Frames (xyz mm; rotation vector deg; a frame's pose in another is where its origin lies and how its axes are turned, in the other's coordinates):
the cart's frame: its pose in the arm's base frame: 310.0 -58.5 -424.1 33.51 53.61 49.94
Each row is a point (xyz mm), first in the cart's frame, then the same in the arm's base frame.
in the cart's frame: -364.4 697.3 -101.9
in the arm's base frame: -156.3 13.5 213.7
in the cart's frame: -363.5 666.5 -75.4
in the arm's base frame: -121.2 -4.0 202.9
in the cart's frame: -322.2 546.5 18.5
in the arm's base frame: 19.0 -39.4 139.6
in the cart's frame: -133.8 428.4 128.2
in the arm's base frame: 217.7 49.1 20.6
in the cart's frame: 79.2 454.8 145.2
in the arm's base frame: 288.2 241.7 -45.1
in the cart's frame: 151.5 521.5 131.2
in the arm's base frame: 272.9 339.1 -33.4
